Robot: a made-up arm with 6 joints. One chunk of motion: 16 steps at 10 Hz.
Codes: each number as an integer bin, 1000 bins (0 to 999) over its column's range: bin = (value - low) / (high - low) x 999, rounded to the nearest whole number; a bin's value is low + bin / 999 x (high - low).
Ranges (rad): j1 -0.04..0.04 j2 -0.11..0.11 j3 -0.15..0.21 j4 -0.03..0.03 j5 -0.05..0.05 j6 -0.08..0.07
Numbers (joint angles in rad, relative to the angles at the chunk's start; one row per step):
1: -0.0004 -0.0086 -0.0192 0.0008 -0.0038 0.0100
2: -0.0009 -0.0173 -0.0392 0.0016 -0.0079 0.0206
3: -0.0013 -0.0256 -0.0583 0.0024 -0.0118 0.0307
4: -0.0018 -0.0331 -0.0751 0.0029 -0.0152 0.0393
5: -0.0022 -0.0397 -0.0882 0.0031 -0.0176 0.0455
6: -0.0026 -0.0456 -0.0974 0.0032 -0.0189 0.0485
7: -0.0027 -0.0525 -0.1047 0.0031 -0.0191 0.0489
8: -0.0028 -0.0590 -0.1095 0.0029 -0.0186 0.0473
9: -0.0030 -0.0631 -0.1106 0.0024 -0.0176 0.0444
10: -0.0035 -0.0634 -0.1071 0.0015 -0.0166 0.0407
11: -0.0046 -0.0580 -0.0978 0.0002 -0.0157 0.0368
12: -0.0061 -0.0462 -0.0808 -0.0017 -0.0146 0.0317
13: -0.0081 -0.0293 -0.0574 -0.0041 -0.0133 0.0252
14: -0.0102 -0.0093 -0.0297 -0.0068 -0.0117 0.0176
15: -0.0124 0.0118 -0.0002 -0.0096 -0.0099 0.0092
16: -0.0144 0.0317 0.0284 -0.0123 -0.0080 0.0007
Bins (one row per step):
1: 495 460 363 513 462 599
2: 488 421 307 526 421 670
3: 483 383 254 539 382 737
4: 477 349 208 548 348 795
5: 472 319 171 551 324 836
6: 467 292 146 553 311 856
7: 466 261 126 551 309 858
8: 465 232 112 548 314 848
9: 462 213 109 539 324 829
10: 456 212 119 524 334 804
11: 442 236 145 503 343 778
12: 423 290 192 471 354 744
13: 398 366 257 431 367 701
14: 372 457 334 386 383 650
15: 345 553 416 340 401 594
16: 320 643 495 295 420 537

